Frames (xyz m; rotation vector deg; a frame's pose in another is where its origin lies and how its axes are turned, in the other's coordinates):
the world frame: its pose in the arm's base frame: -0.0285 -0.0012 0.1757 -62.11 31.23 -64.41
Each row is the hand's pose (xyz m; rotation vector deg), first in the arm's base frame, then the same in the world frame.
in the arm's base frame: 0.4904 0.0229 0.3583 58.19 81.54 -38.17
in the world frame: 0.2044 0.0673 0.5068 48.21 87.58 70.36
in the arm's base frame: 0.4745 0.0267 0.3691 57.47 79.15 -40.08
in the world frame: 0.1965 0.0507 0.5000 49.90 86.09 68.07
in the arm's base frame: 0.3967 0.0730 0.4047 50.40 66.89 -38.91
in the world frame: 0.1301 -0.0140 0.4708 55.82 71.57 65.98
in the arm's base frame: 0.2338 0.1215 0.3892 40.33 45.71 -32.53
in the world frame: 0.0213 -0.0707 0.3521 65.60 45.88 64.81
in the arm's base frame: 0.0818 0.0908 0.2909 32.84 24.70 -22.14
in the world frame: -0.0239 -0.0511 0.1753 75.03 19.57 65.65
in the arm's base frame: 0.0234 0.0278 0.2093 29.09 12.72 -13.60
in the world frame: -0.0014 -0.0061 0.0680 79.80 3.16 67.68
